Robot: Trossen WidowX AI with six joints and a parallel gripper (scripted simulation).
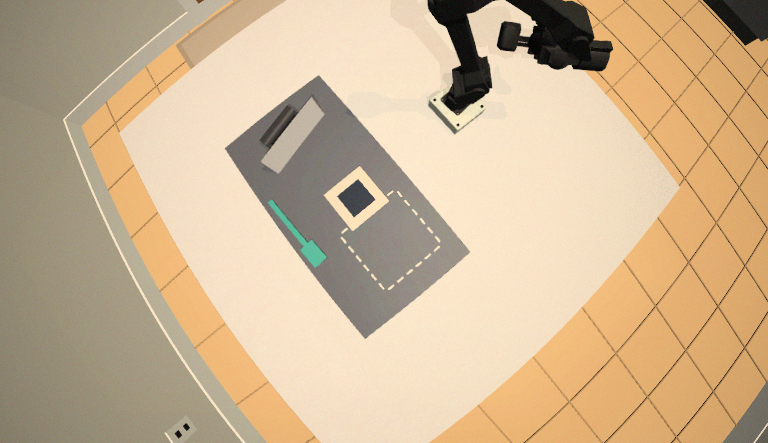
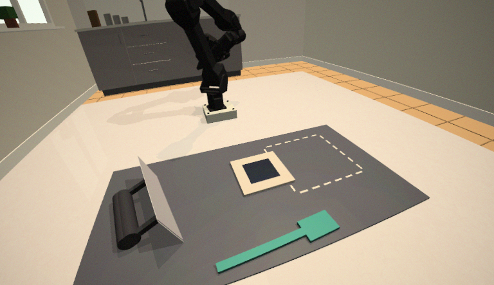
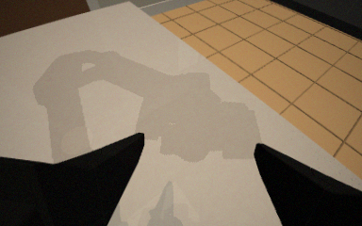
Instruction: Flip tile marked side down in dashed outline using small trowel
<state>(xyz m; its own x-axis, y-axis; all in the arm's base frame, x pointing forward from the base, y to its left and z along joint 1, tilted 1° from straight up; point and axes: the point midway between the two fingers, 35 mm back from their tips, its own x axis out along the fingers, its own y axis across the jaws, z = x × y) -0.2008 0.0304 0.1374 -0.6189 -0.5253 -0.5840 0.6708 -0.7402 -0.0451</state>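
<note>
Right now the tile is 59 cm ahead of my gripper tip, 1 cm to the right of it and 14 cm below it. Also, from my gripper tip: grey mat (62 cm ahead, 5 cm to the right, 16 cm below); then green trowel (76 cm ahead, 3 cm to the right, 14 cm below).
</note>
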